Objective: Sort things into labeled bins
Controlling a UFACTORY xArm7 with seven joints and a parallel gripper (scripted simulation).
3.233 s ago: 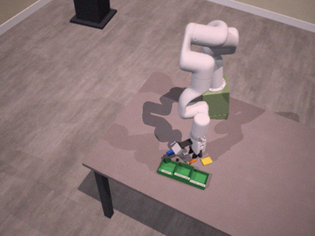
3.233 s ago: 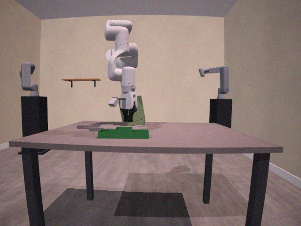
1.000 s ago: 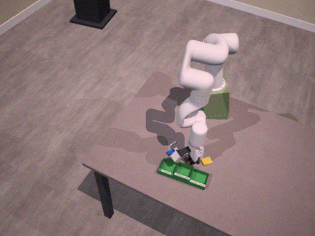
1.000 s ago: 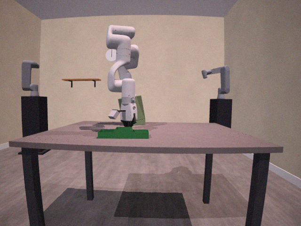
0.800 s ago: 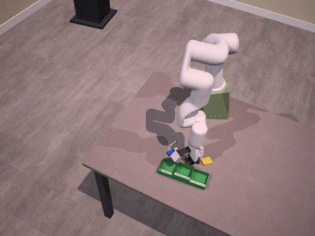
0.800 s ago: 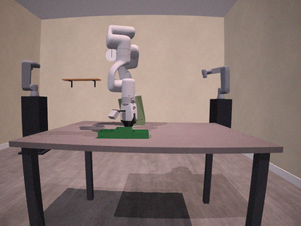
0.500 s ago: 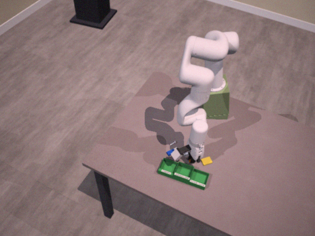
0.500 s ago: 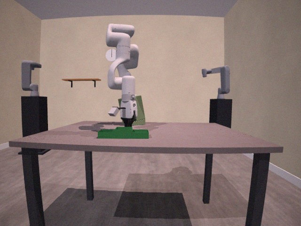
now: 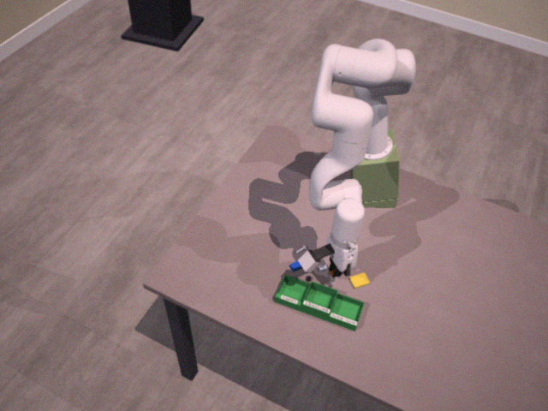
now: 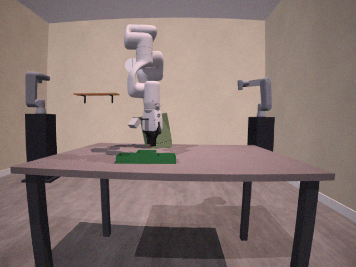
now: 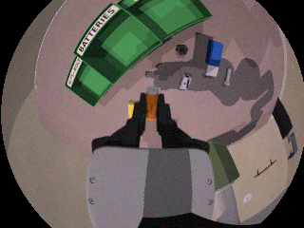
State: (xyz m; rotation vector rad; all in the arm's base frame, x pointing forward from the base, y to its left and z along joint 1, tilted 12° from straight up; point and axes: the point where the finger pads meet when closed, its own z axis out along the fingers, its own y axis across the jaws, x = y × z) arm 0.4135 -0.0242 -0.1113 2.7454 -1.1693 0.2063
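Right now my hand is 7 cm to the left of the black round piece, 7 cm above it and 1 cm short of it. From my hand the other things lie so: yellow piece: 8 cm to the left, 7 cm below, 3 cm behind; grey thing: 7 cm below, 5 cm to the right, 4 cm behind; orange thing: 2 cm below.
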